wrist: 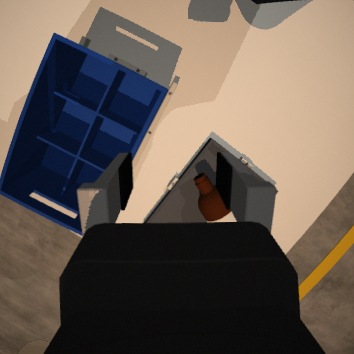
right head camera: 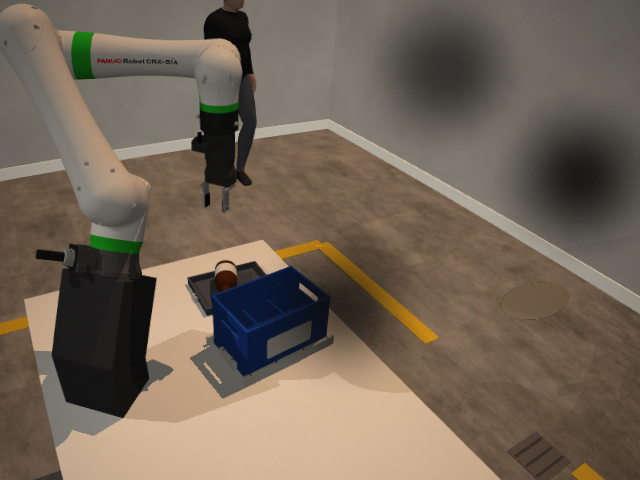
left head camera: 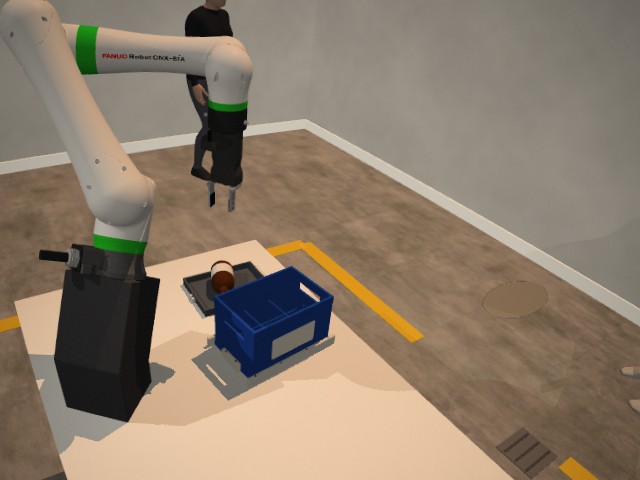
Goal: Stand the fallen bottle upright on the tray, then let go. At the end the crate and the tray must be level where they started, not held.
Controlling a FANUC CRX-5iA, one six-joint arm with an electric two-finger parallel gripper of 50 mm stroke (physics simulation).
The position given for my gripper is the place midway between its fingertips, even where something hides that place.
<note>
In view: my gripper (left head camera: 221,207), a blue crate (left head camera: 263,322) and a dark grey tray (left head camera: 200,285).
The blue crate shows as well in the wrist view (wrist: 82,109) and in the right head camera view (right head camera: 261,321). The dark grey tray shows as well in the wrist view (wrist: 180,204) and in the right head camera view (right head camera: 203,285). My gripper shows as well in the wrist view (wrist: 174,169) and in the right head camera view (right head camera: 216,208).
</note>
